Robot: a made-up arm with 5 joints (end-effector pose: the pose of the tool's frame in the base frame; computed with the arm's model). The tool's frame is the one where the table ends. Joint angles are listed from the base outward.
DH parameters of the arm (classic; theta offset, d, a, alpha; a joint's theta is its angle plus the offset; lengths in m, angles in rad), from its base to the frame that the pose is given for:
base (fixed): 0 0.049 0 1.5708
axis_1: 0 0.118 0.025 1.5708
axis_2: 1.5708 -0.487 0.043 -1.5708
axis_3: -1.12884 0 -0.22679 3.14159
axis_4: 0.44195 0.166 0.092 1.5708
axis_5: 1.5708 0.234 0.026 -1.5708
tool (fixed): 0 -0.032 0 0
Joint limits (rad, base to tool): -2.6..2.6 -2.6..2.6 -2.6..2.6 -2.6..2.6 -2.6..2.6
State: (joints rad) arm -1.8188 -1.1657 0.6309 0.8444 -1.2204
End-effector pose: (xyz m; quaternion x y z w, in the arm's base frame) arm 0.3779 -0.0028 -0.1745 -0.2463 -0.8321 -0.4967 0.0161
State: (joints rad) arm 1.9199 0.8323 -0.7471 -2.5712 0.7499
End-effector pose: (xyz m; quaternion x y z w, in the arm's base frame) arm -0.9157 -0.3700 -0.2253 -0.4664 -0.4697 -0.6057 0.4417
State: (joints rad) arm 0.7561 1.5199 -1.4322 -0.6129 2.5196
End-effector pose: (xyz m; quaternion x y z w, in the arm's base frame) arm -0.5122 -0.2994 0.1236 0.3042 0.6450 0.6246 0.3183
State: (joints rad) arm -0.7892 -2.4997 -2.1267 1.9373 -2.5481
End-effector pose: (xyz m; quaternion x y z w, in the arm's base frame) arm 0.5207 0.1106 0.5124 -0.5055 0.2227 0.0516 0.8320
